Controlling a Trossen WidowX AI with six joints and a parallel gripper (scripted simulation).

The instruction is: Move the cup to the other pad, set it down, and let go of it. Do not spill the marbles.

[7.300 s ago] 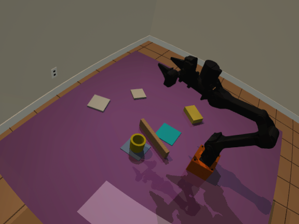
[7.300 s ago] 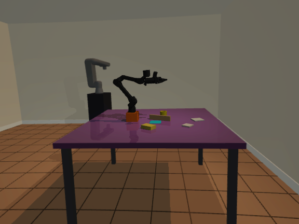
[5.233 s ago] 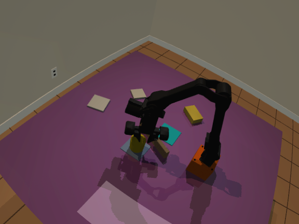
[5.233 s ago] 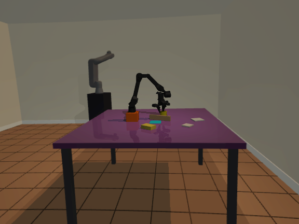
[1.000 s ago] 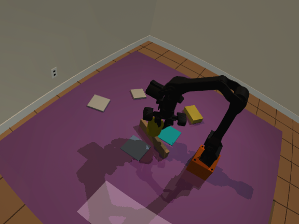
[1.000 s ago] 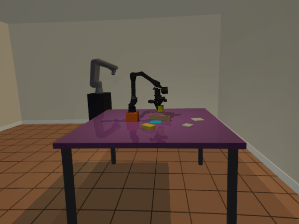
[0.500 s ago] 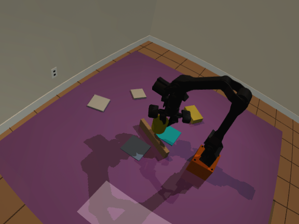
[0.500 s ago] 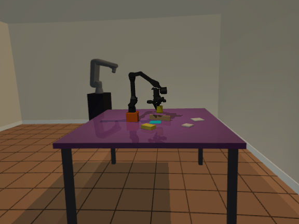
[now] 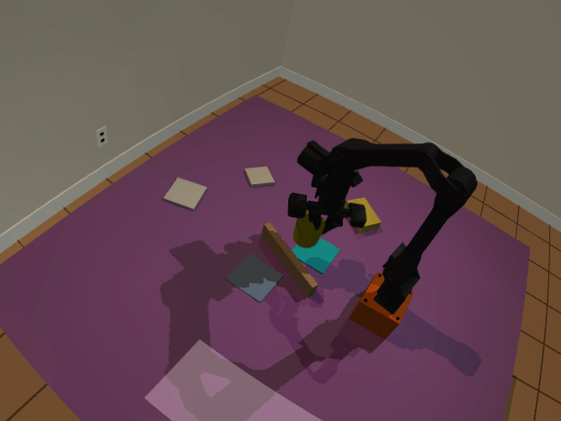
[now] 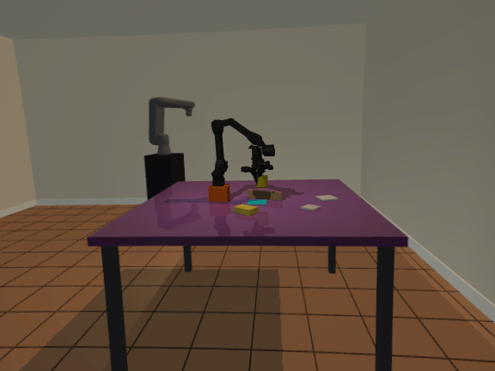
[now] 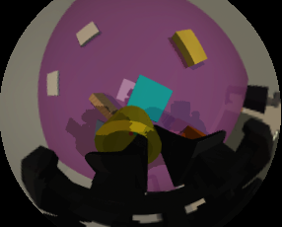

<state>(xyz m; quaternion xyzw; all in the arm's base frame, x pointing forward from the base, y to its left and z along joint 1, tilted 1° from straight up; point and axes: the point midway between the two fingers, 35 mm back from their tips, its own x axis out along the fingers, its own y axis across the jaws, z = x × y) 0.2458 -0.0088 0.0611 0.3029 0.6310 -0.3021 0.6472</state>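
Now: gripper tip 10 cm above the wooden bar, 6 cm to the right of it and 3 cm short of it. Round my gripper tip: grey-blue pad 16 cm to the left, 12 cm below, 5 cm ahead; yellow cup 2 cm to the left, 2 cm ahead.
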